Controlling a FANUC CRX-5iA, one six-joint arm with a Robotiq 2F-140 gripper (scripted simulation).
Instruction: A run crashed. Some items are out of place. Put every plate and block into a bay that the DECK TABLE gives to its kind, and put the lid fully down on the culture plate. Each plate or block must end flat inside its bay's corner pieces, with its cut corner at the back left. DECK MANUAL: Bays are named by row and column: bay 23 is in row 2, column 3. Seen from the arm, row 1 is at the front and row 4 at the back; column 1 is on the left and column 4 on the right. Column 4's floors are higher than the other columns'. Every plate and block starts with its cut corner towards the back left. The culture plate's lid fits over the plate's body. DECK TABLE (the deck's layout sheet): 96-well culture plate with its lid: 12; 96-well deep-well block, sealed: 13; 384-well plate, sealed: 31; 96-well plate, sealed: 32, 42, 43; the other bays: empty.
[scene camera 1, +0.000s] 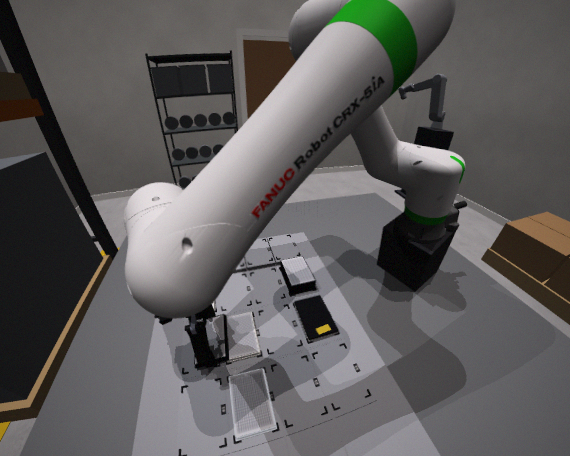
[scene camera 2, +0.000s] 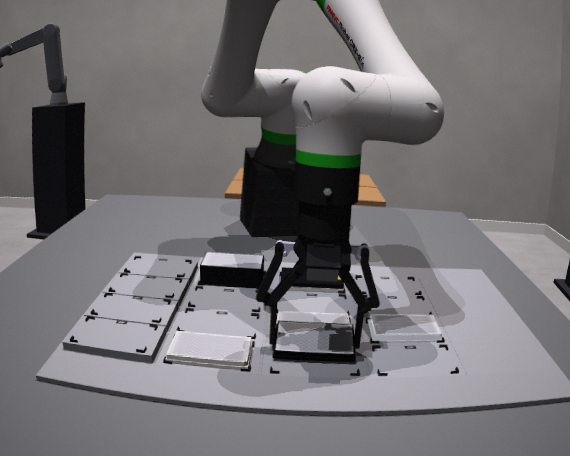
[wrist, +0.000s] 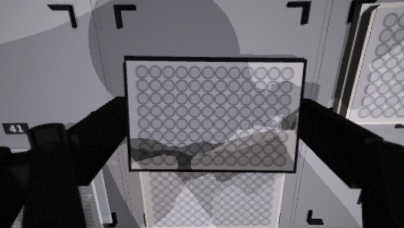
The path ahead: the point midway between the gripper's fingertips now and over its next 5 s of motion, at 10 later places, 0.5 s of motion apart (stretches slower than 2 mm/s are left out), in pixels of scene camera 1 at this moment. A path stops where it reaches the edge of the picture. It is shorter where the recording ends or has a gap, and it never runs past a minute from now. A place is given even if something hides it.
The gripper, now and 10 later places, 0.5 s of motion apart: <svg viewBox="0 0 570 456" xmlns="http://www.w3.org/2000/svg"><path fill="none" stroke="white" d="M211 339L211 339L210 337L208 333L206 329L202 329L193 331L194 333L196 337L198 340L199 341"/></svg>
